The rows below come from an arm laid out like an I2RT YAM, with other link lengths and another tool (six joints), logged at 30 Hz.
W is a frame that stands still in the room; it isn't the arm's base.
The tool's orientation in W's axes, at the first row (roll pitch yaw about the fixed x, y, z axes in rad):
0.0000 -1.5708 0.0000
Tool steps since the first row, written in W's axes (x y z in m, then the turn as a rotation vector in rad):
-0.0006 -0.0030 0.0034 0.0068 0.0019 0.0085
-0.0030 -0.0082 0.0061 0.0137 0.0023 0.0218
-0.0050 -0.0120 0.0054 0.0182 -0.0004 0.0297
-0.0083 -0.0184 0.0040 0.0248 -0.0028 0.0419
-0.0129 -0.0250 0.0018 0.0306 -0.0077 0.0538
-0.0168 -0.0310 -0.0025 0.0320 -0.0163 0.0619
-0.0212 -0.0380 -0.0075 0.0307 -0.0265 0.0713
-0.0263 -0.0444 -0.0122 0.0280 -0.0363 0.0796
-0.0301 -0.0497 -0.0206 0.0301 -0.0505 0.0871
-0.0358 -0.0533 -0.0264 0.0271 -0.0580 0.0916
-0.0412 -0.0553 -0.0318 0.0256 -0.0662 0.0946
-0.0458 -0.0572 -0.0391 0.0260 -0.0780 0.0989
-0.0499 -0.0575 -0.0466 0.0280 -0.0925 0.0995
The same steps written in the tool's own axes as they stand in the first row. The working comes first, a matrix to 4 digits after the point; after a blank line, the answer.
The tool's axes in the first row as the columns of a matrix, in W's axes (used below as rounded here):
0.0000 0.0000 -1.0000
0.0000 1.0000 0.0000
1.0000 0.0000 0.0000

0.0034 -0.0030 0.0006 0.0085 0.0019 -0.0068
0.0061 -0.0082 0.0030 0.0218 0.0023 -0.0137
0.0054 -0.0120 0.0050 0.0297 -0.0004 -0.0182
0.0040 -0.0184 0.0083 0.0419 -0.0028 -0.0248
0.0018 -0.0250 0.0129 0.0538 -0.0077 -0.0306
-0.0025 -0.0310 0.0168 0.0619 -0.0163 -0.0320
-0.0075 -0.0380 0.0212 0.0713 -0.0265 -0.0307
-0.0122 -0.0444 0.0263 0.0796 -0.0363 -0.0280
-0.0206 -0.0497 0.0301 0.0871 -0.0505 -0.0301
-0.0264 -0.0533 0.0358 0.0916 -0.0580 -0.0271
-0.0318 -0.0553 0.0412 0.0946 -0.0662 -0.0256
-0.0391 -0.0572 0.0458 0.0989 -0.0780 -0.0260
-0.0466 -0.0575 0.0499 0.0995 -0.0925 -0.0280

